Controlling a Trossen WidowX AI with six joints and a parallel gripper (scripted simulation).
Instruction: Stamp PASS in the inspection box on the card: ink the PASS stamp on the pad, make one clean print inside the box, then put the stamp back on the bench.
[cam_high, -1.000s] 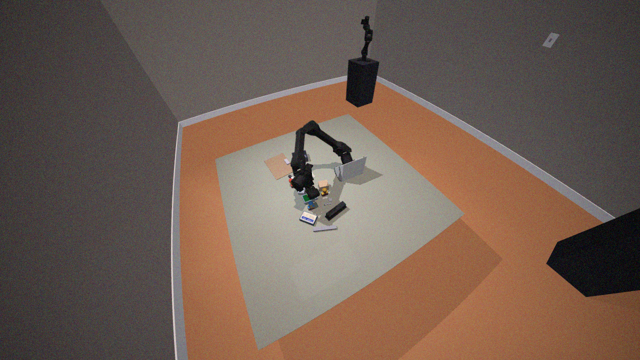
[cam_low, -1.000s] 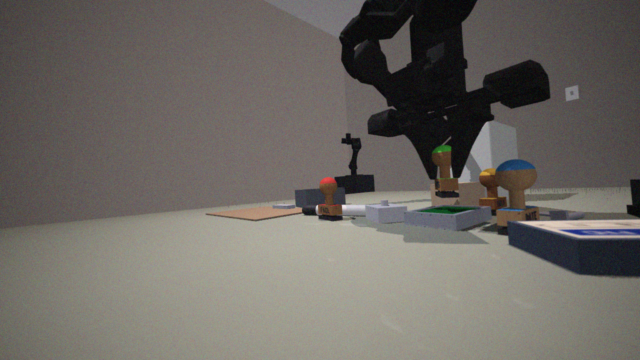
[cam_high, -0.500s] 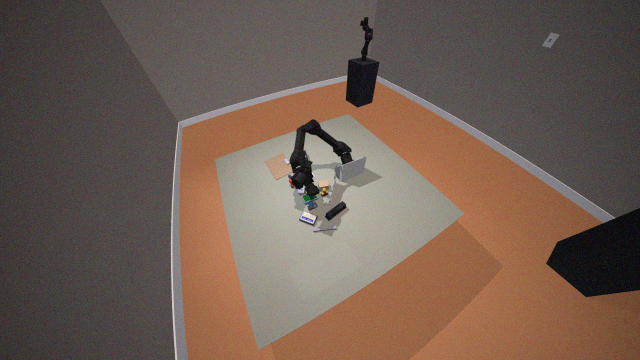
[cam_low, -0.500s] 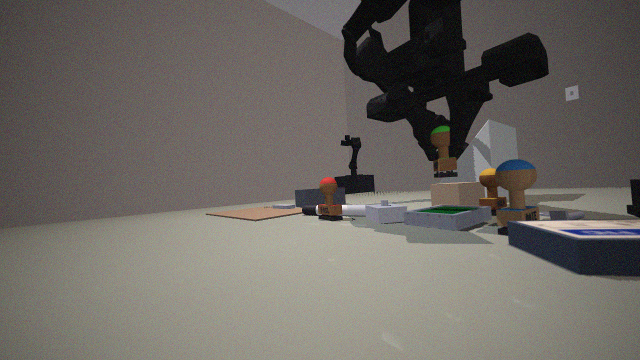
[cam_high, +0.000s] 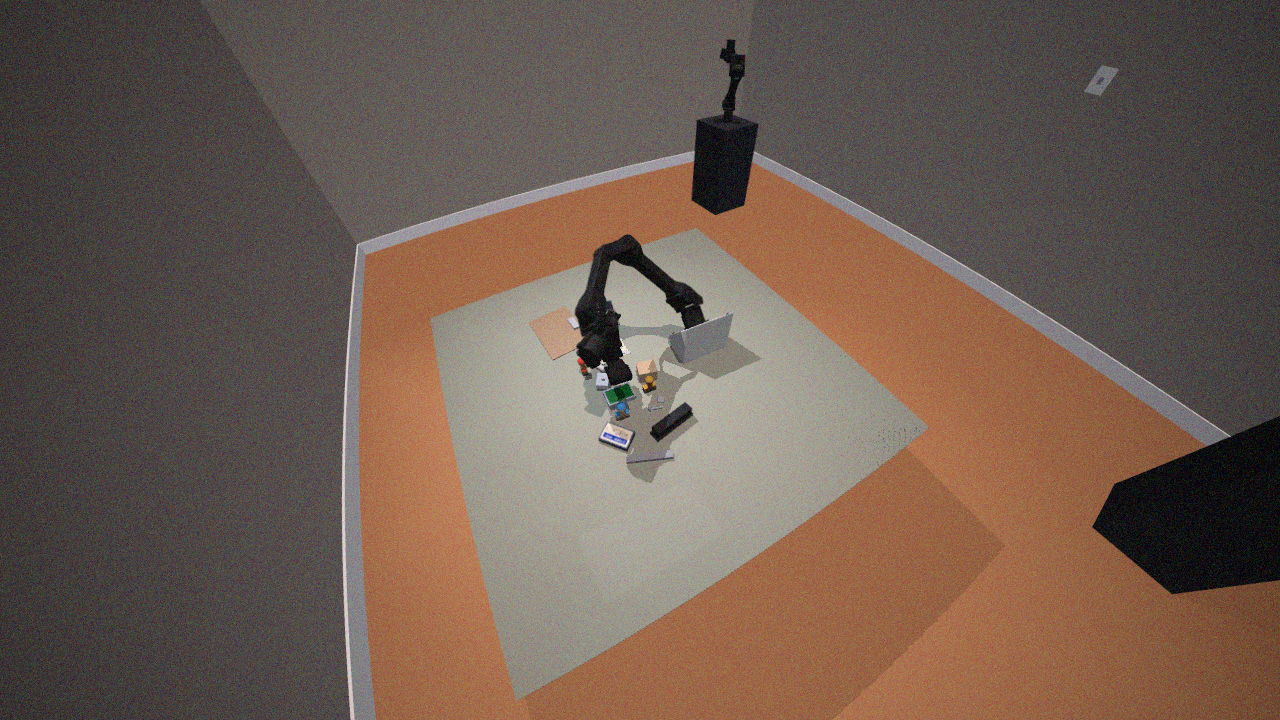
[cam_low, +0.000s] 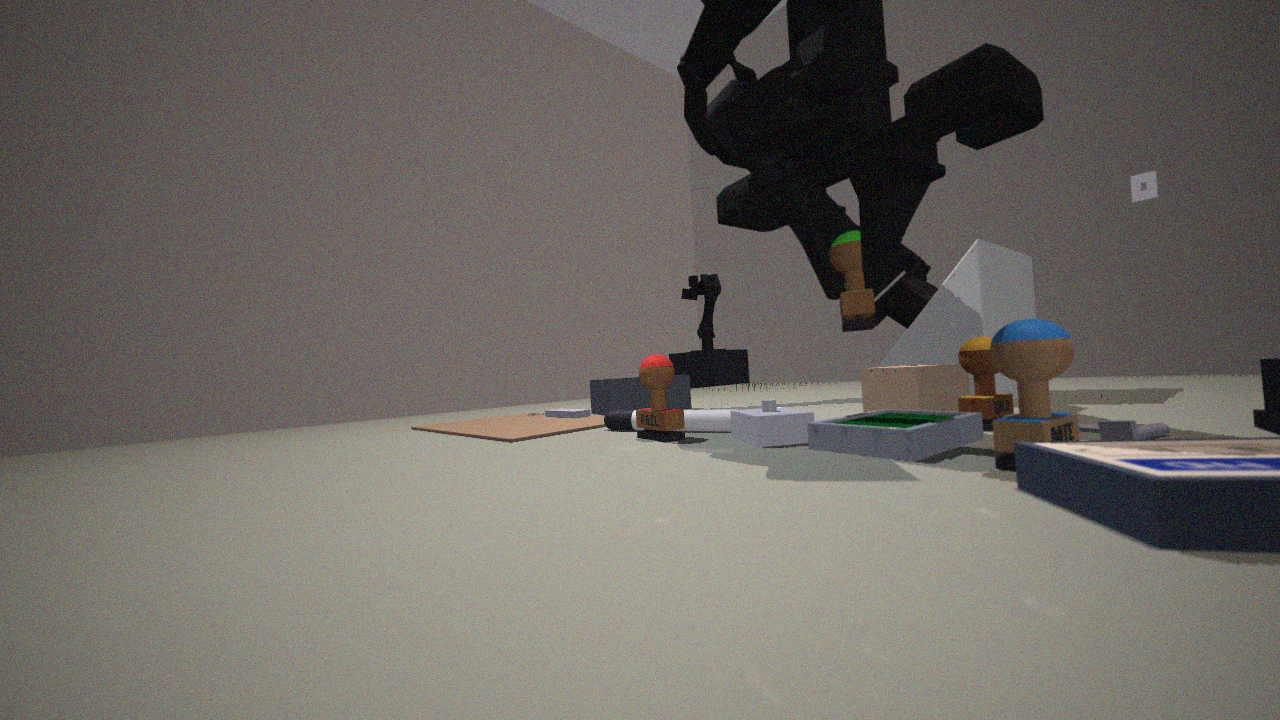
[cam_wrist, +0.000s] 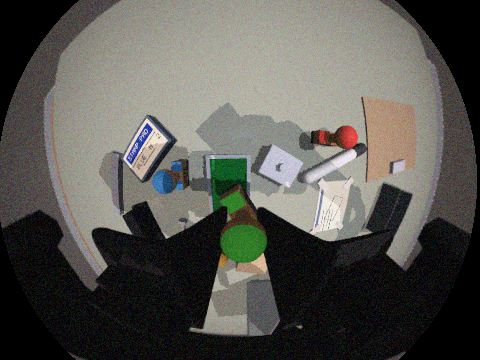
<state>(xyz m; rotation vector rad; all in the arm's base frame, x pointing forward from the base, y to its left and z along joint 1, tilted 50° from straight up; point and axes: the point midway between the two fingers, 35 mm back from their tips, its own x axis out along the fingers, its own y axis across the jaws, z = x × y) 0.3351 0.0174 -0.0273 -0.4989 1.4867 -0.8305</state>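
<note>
The white card is 7 cm behind my gripper tip, 16 cm to the right of it and 10 cm below it. Also, from my gripper tip: pass stamp: right at my gripper tip; then green ink pad: 2 cm to the left, 9 cm below; then grey block: 2 cm ahead, 6 cm to the right, 8 cm below.
</note>
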